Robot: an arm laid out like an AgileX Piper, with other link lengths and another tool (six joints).
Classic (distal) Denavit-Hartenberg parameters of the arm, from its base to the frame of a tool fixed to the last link. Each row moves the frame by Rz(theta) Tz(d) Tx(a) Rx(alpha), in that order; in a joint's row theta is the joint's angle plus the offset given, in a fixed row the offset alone. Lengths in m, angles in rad.
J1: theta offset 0; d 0.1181; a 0; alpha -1.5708
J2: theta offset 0.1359; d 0; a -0.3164; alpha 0
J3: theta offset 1.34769; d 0; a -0.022; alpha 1.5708
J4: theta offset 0; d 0.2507; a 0; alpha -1.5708
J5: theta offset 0; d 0; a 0; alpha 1.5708
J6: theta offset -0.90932; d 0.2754; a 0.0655; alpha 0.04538
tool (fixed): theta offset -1.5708; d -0.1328; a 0; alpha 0
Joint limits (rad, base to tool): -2.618..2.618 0..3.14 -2.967..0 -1.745..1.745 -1.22..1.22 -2.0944..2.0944
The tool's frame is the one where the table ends.
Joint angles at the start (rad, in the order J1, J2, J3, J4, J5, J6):
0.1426 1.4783 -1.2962 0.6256 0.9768 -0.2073
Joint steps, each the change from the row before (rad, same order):
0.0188 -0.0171 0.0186 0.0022 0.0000 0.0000
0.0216 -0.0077 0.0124 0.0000 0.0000 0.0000
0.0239 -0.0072 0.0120 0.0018 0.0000 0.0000
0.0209 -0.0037 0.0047 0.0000 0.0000 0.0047
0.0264 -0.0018 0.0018 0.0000 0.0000 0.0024
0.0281 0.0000 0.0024 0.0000 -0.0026 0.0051
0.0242 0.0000 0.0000 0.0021 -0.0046 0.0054
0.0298 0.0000 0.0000 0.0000 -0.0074 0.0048
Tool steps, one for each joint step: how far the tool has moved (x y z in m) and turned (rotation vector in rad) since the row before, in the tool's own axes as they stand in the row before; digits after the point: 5 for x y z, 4 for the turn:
-0.00863 -0.00060 -0.00053 0.0027 -0.0146 -0.0115
-0.00732 -0.00109 0.00174 -0.0008 -0.0176 -0.0134
-0.00787 -0.00161 0.00216 0.0005 -0.0198 -0.0140
-0.00597 -0.00242 0.00185 0.0012 -0.0149 -0.0099
-0.00648 -0.00371 0.00264 0.0024 -0.0181 -0.0167
-0.00664 -0.00374 0.00352 0.0019 -0.0183 -0.0141
-0.00542 -0.00413 0.00295 0.0055 -0.0133 -0.0107
-0.00618 -0.00485 0.00359 0.0059 -0.0140 -0.0165

